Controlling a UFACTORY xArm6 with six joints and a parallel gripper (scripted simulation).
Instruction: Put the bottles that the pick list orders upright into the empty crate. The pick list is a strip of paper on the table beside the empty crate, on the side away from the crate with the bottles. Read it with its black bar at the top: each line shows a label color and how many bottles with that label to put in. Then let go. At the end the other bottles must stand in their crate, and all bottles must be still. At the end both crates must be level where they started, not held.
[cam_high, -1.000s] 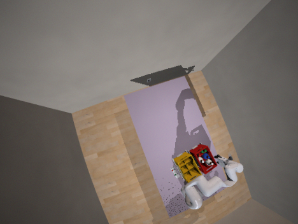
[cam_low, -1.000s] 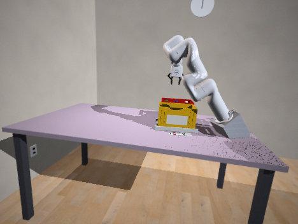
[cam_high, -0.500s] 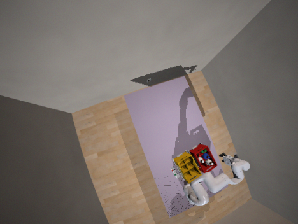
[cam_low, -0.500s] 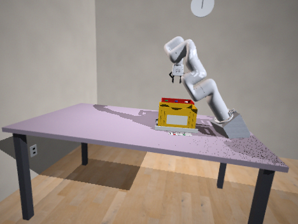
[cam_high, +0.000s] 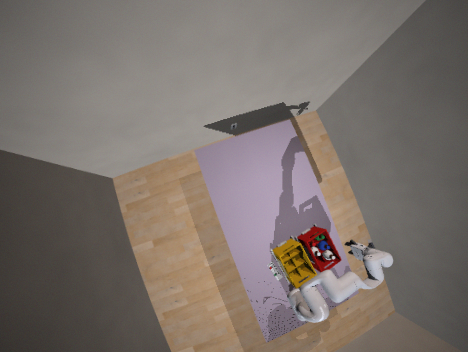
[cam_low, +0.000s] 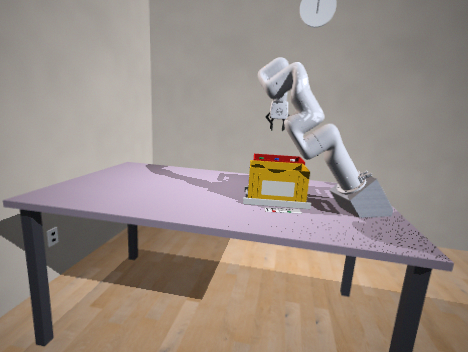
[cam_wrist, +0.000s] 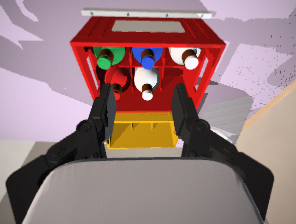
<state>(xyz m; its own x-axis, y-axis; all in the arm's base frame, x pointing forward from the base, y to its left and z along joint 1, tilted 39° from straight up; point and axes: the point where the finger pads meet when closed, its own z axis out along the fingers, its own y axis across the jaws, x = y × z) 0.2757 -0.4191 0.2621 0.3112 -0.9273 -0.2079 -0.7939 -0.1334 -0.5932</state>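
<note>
Now: hand 50 mm short of the green-label bottle, 80 mm to the right of it and 250 mm above it. The rest, counted from my hand: red crate: 50 mm behind, 90 mm to the left, 250 mm below; then blue-label bottle: 30 mm behind, 50 mm to the left, 250 mm below; then white bottle: 110 mm behind, 10 mm to the left, 250 mm below.
</note>
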